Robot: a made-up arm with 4 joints. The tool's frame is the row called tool. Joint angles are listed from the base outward.
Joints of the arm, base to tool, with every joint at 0 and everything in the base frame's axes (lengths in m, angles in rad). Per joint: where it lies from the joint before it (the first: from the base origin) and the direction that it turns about. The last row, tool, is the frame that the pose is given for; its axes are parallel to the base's.
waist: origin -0.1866 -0.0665 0.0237 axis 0 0 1
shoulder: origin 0.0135 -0.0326 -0.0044 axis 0 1 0
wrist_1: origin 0.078 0.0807 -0.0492 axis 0 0 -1
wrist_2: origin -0.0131 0.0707 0.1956 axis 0 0 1
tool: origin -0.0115 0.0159 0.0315
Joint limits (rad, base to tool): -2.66..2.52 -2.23..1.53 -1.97..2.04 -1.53..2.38
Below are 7 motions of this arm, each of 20 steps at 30 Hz.
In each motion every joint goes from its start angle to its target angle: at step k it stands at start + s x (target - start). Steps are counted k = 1, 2, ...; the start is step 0. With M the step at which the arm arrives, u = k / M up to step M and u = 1 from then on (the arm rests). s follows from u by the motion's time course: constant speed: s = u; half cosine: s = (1 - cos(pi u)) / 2; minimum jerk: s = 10 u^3 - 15 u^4 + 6 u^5.
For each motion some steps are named. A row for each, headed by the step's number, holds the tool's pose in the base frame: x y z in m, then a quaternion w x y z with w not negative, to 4 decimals.
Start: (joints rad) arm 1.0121 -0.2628 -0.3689 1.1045
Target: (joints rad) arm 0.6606 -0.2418 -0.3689 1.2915
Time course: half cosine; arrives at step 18
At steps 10, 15, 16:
10: -0.2618 -0.0038 0.1977 0.3646 -0.0473 -0.1156 0.9227
15: -0.2514 0.0054 0.1981 0.3909 -0.0562 -0.1075 0.9124
16: -0.2502 0.0063 0.1981 0.3937 -0.0571 -0.1066 0.9113

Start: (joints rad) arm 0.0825 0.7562 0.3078 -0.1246
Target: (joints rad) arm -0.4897 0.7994 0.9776 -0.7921
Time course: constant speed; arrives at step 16
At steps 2, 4, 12, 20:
2: 0.0150 0.0738 0.0843 0.8885 -0.1117 0.3545 -0.2693
4: 0.0313 0.0569 0.0770 0.8492 -0.1294 0.3511 -0.3727
12: 0.0746 -0.0334 0.0494 0.5804 -0.1989 0.3286 -0.7180
20: 0.0785 -0.0870 0.0378 0.3933 -0.2324 0.3121 -0.8330

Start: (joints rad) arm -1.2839 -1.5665 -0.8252 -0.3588
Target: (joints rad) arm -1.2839 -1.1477 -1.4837 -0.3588
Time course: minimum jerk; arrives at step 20
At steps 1, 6, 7, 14, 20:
1: -0.1416 0.1182 0.0199 0.6505 -0.5417 -0.4519 -0.2815
6: -0.1498 0.1156 0.0273 0.6866 -0.5454 -0.4077 -0.2546
7: -0.1536 0.1144 0.0310 0.7021 -0.5459 -0.3882 -0.2415
14: -0.1858 0.0985 0.0685 0.8135 -0.5216 -0.2330 -0.1090
20: -0.1940 0.0919 0.0806 0.8372 -0.5068 -0.1945 -0.0667

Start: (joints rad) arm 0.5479 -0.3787 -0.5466 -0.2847
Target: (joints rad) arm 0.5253 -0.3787 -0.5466 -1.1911
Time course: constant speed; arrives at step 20
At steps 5, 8, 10, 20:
5: -0.2775 0.0155 0.1913 0.9415 0.0472 -0.1822 0.2797
8: -0.2762 0.0182 0.1921 0.9586 0.0592 -0.1787 0.2135
10: -0.2752 0.0198 0.1927 0.9675 0.0670 -0.1759 0.1687
20: -0.2682 0.0264 0.1958 0.9804 0.1039 -0.1569 -0.0585

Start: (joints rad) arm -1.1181 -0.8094 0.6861 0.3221
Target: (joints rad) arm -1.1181 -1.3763 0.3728 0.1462
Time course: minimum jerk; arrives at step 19
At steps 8, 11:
8: -0.1037 0.0676 0.1981 0.6598 -0.1891 -0.4455 -0.5749
11: -0.1153 0.0961 0.1732 0.6383 -0.2268 -0.5059 -0.5340

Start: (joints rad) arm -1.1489 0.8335 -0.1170 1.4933
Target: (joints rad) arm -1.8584 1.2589 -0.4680 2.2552
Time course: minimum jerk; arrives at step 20
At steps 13, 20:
13: -0.1213 -0.2677 0.0555 0.7755 0.4790 -0.2653 0.3142
20: -0.1593 -0.2775 0.0373 0.7340 0.4426 -0.3882 0.3387

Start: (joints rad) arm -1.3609 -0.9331 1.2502 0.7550
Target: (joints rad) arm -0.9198 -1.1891 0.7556 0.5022
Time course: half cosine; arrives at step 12
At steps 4, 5, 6, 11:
4: -0.1027 0.0288 0.2271 0.5845 -0.1897 -0.4389 -0.6556
5: -0.1078 0.0417 0.2219 0.6057 -0.1896 -0.4536 -0.6256
6: -0.1146 0.0551 0.2158 0.6268 -0.1891 -0.4693 -0.5925
11: -0.1512 0.0972 0.1885 0.6882 -0.1835 -0.5273 -0.4632

